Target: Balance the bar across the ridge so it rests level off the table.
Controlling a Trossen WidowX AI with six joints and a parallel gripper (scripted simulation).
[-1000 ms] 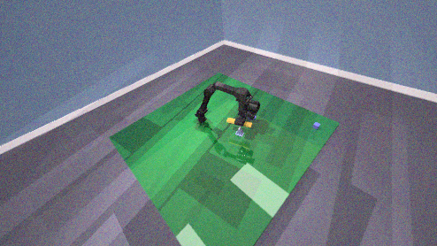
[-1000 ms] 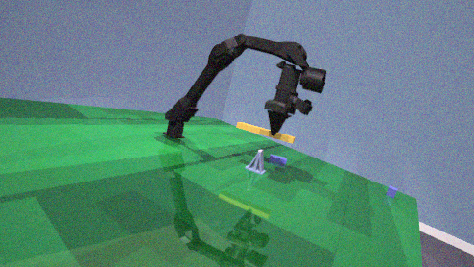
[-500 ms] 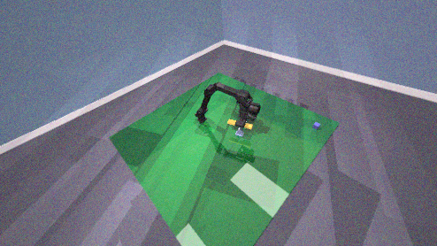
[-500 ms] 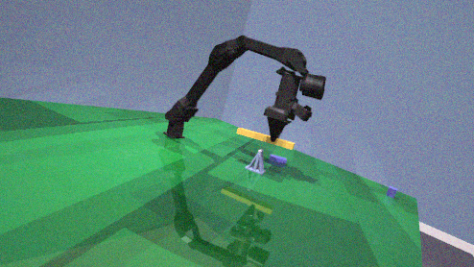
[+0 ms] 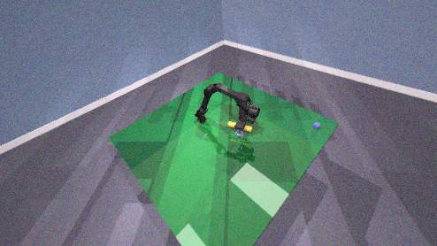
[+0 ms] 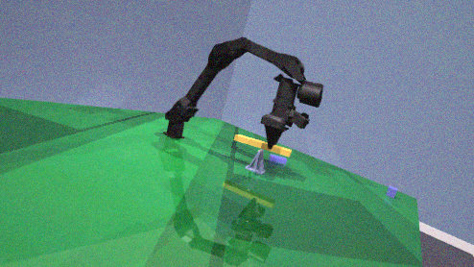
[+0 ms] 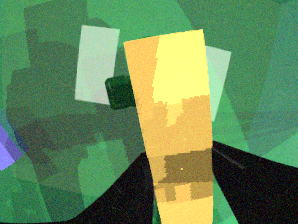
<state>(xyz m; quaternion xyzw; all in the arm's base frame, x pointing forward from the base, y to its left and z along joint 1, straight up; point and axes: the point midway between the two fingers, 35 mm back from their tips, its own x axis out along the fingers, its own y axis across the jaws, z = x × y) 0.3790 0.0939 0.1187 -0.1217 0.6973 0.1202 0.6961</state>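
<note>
Now: gripper tip 3 cm past the orange bar and 1 cm to the left of it. Also, from my gripper tip: violet block (19 cm to the left, 8 cm below, 7 cm behind); blue cube (41 cm to the left, 36 cm ahead, 7 cm below).
</note>
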